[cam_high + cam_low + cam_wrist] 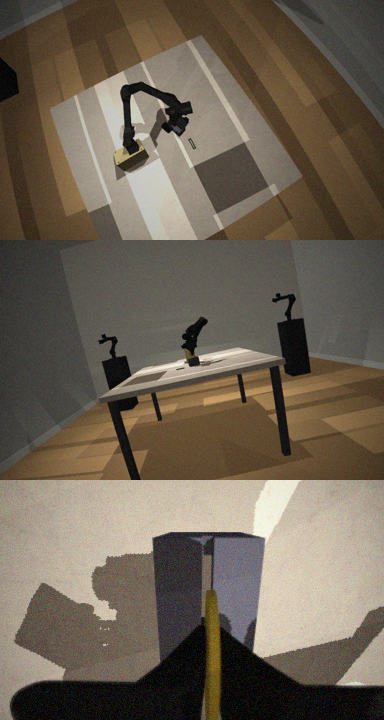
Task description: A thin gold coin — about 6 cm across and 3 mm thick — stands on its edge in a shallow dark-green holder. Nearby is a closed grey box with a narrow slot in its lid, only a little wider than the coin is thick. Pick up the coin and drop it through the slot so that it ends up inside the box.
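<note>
Right now the gold coin is 20 mm above my gripper tip.
</note>
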